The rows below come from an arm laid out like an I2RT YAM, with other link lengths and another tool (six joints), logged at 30 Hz.
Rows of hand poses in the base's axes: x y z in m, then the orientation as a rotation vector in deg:
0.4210 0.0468 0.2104 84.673 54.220 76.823
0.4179 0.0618 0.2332 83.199 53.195 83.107
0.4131 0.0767 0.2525 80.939 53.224 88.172
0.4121 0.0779 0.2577 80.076 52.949 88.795
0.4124 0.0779 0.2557 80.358 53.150 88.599
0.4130 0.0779 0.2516 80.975 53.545 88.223
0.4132 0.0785 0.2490 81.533 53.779 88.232
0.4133 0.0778 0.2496 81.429 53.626 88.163
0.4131 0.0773 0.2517 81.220 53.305 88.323
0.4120 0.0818 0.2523 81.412 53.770 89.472
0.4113 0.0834 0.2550 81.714 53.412 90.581
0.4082 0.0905 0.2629 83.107 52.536 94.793
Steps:
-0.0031 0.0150 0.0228 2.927 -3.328 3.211
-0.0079 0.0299 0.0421 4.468 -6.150 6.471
-0.0089 0.0311 0.0473 4.375 -6.988 6.745
-0.0086 0.0311 0.0453 4.381 -6.663 6.729
-0.0080 0.0311 0.0412 4.438 -5.987 6.702
-0.0078 0.0317 0.0386 4.729 -5.531 6.814
-0.0077 0.0310 0.0392 4.663 -5.650 6.683
-0.0079 0.0305 0.0413 4.711 -5.978 6.594
-0.0090 0.0350 0.0419 5.390 -5.946 7.576
-0.0097 0.0366 0.0446 6.325 -6.225 8.010
-0.0128 0.0437 0.0525 9.908 -6.857 9.965

